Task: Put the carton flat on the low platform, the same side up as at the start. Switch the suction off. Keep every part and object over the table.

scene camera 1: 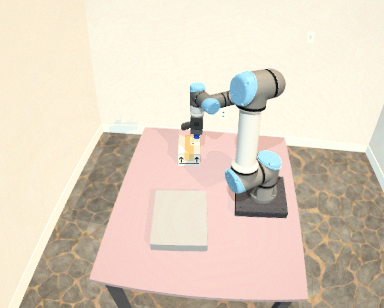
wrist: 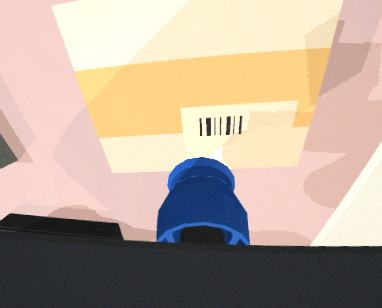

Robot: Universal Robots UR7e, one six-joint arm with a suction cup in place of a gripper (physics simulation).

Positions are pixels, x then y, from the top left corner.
Scene:
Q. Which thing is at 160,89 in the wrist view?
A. A white carton.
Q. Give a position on my suction cup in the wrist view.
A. At 201,190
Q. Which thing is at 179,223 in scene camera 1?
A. A low grey platform.

